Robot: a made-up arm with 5 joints.
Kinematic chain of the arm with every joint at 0, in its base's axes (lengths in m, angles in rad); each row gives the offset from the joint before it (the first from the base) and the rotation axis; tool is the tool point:
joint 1: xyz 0 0 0.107 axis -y
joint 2: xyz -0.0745 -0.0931 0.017 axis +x
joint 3: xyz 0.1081 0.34 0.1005 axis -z
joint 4: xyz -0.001 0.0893 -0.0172 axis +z
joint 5: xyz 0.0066 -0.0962 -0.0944 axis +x
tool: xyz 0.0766 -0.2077 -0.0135
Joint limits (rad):
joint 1: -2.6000..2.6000
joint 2: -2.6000..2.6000
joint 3: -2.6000..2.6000
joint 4: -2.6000..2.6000
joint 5: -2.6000..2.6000
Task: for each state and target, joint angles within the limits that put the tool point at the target. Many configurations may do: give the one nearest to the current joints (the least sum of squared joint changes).
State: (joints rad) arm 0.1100 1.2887 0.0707 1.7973 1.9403
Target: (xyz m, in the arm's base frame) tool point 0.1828 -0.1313 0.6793
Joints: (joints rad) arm -0.1491 2.0262 0.0394 1.9035 1.5480
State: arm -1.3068 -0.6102 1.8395 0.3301 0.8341
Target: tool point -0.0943 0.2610 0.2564
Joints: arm -1.5062 0.1138 2.0381 0.0100 0.6092
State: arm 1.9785 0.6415 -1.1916 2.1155 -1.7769
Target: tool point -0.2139 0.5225 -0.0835
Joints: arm 2.0898 0.1953 -0.7927 2.1287 -0.8687
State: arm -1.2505 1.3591 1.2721 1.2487 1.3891
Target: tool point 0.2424 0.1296 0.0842
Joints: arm -1.0186 1.5214 1.4391 1.0636 1.2739
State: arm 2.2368 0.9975 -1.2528 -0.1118 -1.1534
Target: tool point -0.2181 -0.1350 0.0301
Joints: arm 2.3128 1.1243 -0.8836 -0.7075 -0.7607
